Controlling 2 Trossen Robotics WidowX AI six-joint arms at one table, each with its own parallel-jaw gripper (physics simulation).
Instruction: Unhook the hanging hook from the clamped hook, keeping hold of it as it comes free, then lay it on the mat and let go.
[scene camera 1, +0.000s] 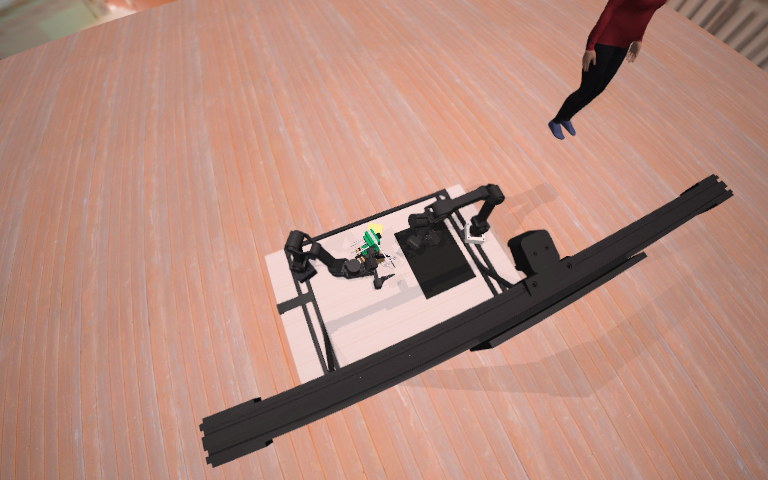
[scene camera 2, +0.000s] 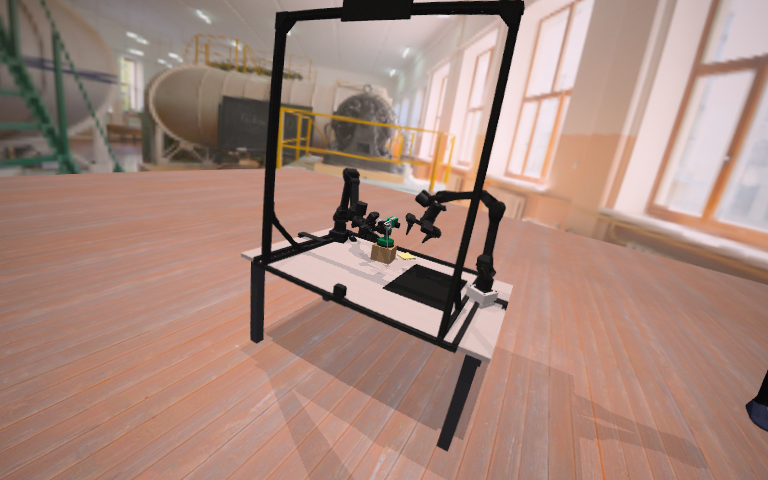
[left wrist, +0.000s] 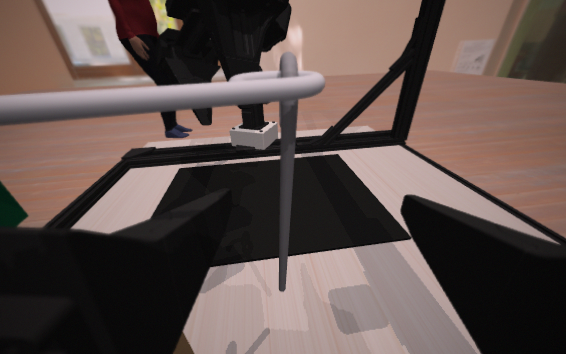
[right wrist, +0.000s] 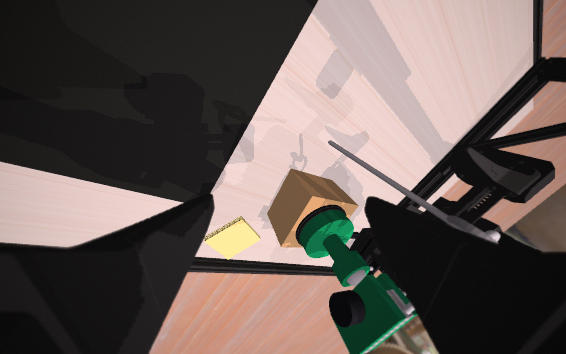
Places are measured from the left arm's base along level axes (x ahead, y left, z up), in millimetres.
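Pixels of known places: left gripper, fingertip midpoint: (scene camera 1: 392, 265) (scene camera 2: 385, 236) (left wrist: 315, 199) (right wrist: 423, 183); right gripper, fingertip midpoint: (scene camera 2: 414, 239) (left wrist: 222, 118) (right wrist: 290, 202); left arm's base, link origin: (scene camera 1: 301, 268) (scene camera 2: 339, 230); right arm's base, link origin: (scene camera 1: 475, 231) (scene camera 2: 483, 289) (left wrist: 254, 125).
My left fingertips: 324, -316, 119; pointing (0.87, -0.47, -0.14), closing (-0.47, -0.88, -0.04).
Note:
For each thing: its top centre in the pictures, then the offset to it from my left fingertips, as dx, dy, dz. "*": a spot on its surface instead. Level surfaces: height alone.
- clamped hook, surface spot: (left wrist: 150, 97) * -11, +57, +57
- hanging hook, top centre: (left wrist: 277, 51) (right wrist: 493, 249) +24, +7, +65
- mat, surface height: dz -174
- green vise, top centre: (right wrist: 403, 332) (scene camera 1: 366, 239) (scene camera 2: 387, 216) -24, +153, +64
- wooden block, top centre: (right wrist: 321, 226) (scene camera 1: 370, 251) (scene camera 2: 385, 244) -11, +151, -94
- yellow pad, top centre: (right wrist: 234, 241) (scene camera 1: 374, 230) (scene camera 2: 406, 255) +109, +256, -167
The clamped hook (left wrist: 150, 97) is a grey rod reaching in from the left of the left wrist view, its end bent into a loop. The hanging hook (left wrist: 285, 200) (right wrist: 380, 172) is a thin grey rod that hangs near upright through that loop. My left gripper (left wrist: 315, 199) is open and empty, its fingers to either side of the hanging rod and apart from it. My right gripper (scene camera 2: 416, 237) (right wrist: 290, 202) is open and empty, high above the table. The mat (scene camera 1: 447, 271) (scene camera 2: 407, 283) (left wrist: 325, 175) is black and lies flat. How the hooks touch is unclear.
A green vise (scene camera 1: 370, 237) (scene camera 2: 386, 242) (right wrist: 325, 235) stands on a wooden block (scene camera 2: 383, 253) (right wrist: 290, 197). A yellow pad (scene camera 1: 375, 228) (scene camera 2: 406, 256) (right wrist: 232, 239) lies beside the block. Black frame bars edge the table. A person (scene camera 1: 603, 73) stands beyond it.

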